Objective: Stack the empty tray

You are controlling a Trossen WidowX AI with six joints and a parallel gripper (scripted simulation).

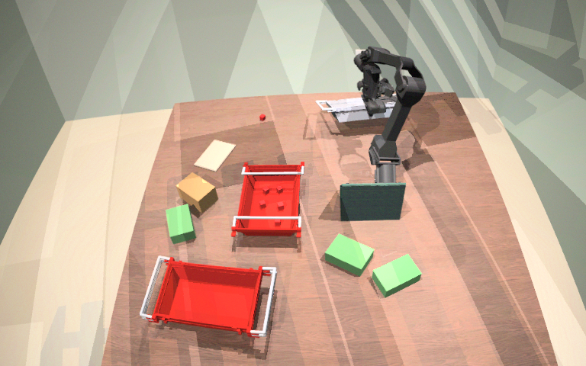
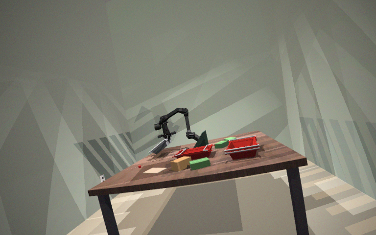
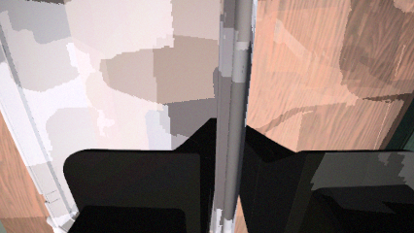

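Right now the grey tray is 80 mm to the right of my gripper tip and 20 mm ahead of it. From my gripper tip the other things lie so: white sheet: 580 mm ahead, 120 mm to the left, 120 mm below; red cube: 430 mm ahead, 110 mm to the right, 110 mm below; tan box: 580 mm ahead, 330 mm to the left, 90 mm below.
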